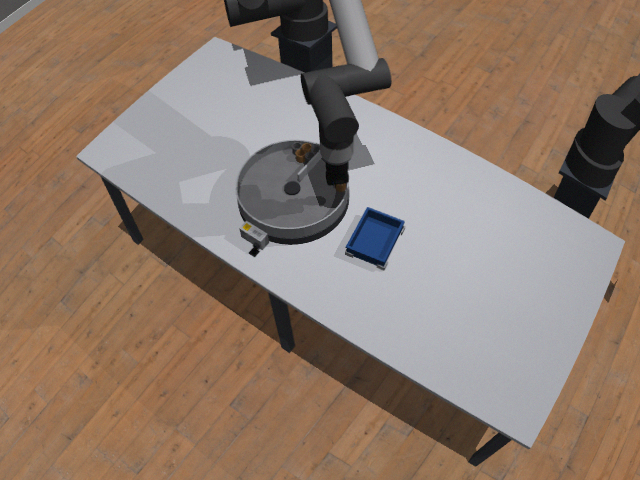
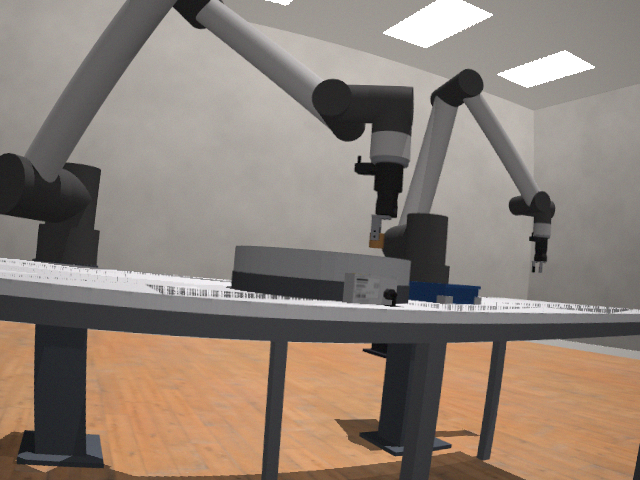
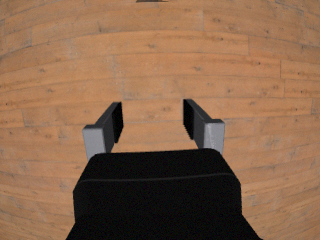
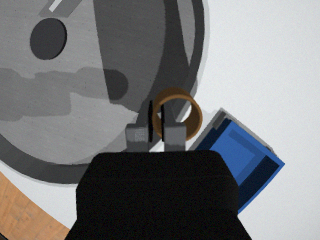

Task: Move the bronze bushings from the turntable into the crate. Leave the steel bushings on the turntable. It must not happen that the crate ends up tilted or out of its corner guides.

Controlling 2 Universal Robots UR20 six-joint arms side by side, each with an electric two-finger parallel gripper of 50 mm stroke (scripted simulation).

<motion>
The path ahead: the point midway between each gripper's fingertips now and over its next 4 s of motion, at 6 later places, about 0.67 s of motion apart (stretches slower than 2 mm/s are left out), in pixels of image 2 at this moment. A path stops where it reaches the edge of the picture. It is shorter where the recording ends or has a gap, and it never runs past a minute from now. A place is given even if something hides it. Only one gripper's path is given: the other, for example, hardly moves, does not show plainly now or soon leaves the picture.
My right gripper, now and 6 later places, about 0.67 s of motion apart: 375,240; 428,245; 440,247; 438,269; 438,277; 437,286; 437,291
</motion>
